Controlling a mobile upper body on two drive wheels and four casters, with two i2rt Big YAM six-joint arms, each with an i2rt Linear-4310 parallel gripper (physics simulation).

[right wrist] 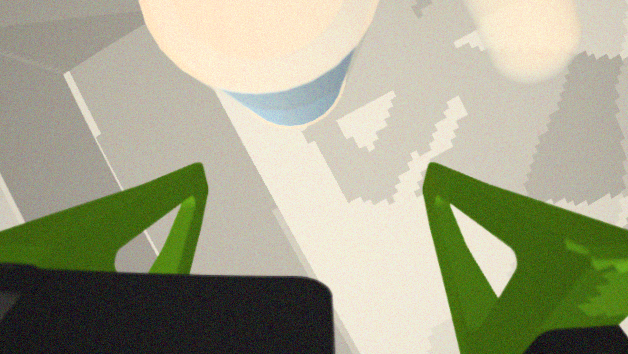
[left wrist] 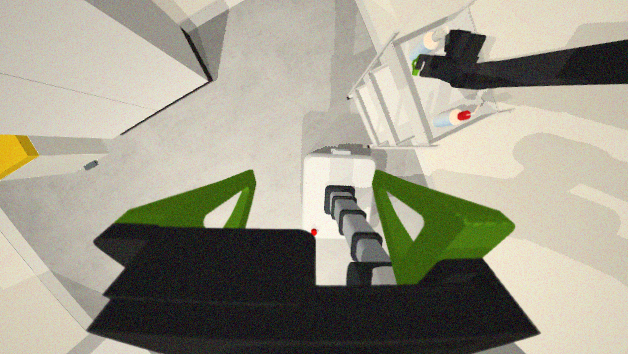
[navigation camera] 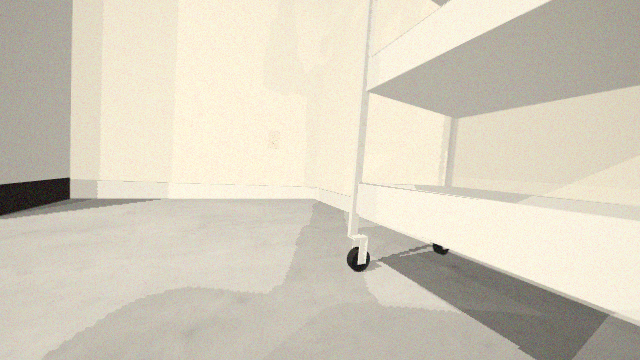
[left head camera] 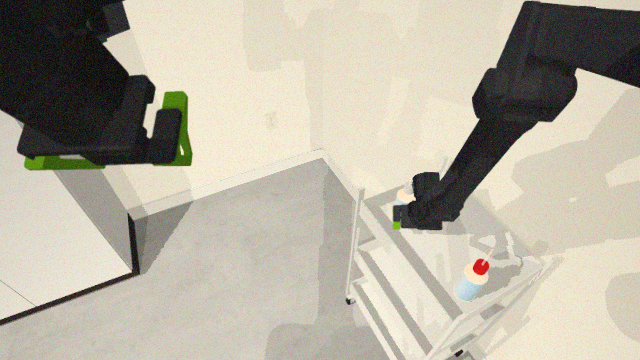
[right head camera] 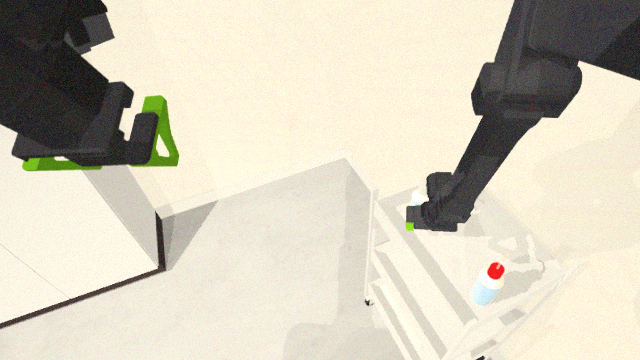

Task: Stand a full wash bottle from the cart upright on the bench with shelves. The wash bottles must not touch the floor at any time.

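Places are measured from the left arm's base along level axes (x right, y up, z back), in millimetres.
Where they show: left gripper, between the fingertips: (left wrist: 314, 176) (left head camera: 146, 161) (right head camera: 138, 162); right gripper, between the fingertips: (right wrist: 315, 175) (left wrist: 423, 63) (left head camera: 410, 220).
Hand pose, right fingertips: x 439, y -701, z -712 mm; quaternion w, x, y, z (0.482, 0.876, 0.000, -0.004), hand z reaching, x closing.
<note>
Each offset is from my right fingertips to the top centre of the thing. "*": to the spot under its first point. Level surfaces: height alone.
A red-capped wash bottle with a pale blue body {dy +128, dx +133, dz +201 mm} (left head camera: 467, 287) (right head camera: 485, 291) (left wrist: 445, 118) stands near one end of the white cart's top {dy -46 mm} (left head camera: 415, 262) (right head camera: 430, 268) (left wrist: 413, 95). A white-capped wash bottle {dy +128, dx -8, dz -45 mm} (left head camera: 401, 198) (right head camera: 416, 199) (left wrist: 423, 47) (right wrist: 260, 60) stands near the other end, partly hidden by the right arm. My right gripper (right wrist: 315, 175) (left wrist: 423, 63) is open and empty beside the white-capped bottle, which lies beyond the fingertips. My left gripper (left wrist: 314, 176) is open and empty, high up and away from the cart. A bench with shelves cannot be made out for certain.
A large white cabinet-like block (left head camera: 50, 240) (right head camera: 60, 240) (left wrist: 90, 65) with a dark base edge stands at the left. A yellow object (left wrist: 12, 152) shows at the left wrist view's edge. The cart's lower shelf {* dy -533, dx -31, dz +167 mm} (navigation camera: 500, 225) and casters {* dy -677, dx -138, dz -44 mm} (navigation camera: 358, 259) show in the navigation view. Walls meet behind.
</note>
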